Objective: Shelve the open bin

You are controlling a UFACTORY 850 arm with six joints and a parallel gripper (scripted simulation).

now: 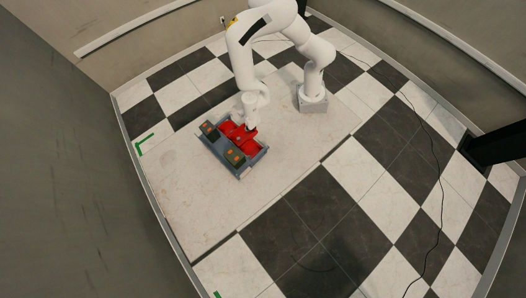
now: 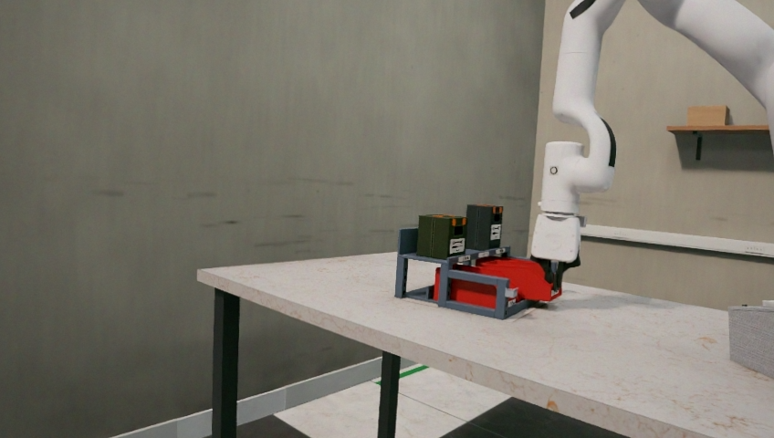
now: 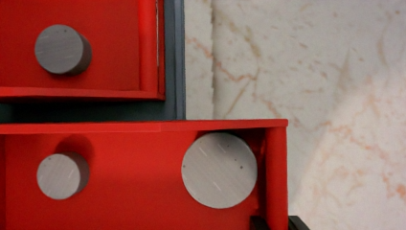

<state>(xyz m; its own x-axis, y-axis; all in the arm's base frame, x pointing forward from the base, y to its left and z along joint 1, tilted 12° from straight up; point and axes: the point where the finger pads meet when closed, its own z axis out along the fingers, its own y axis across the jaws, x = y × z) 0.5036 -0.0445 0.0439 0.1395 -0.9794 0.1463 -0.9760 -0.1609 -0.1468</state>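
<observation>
My hand is 30 mm to the left of the large grey disc, 30 mm short of it and 30 mm above it. Also, from my hand: red open bin: 80 mm ahead, 10 mm below; grey-blue shelf: 170 mm ahead, 10 mm to the left; dark grey box: 250 mm ahead, 100 mm to the right, 100 mm above.
</observation>
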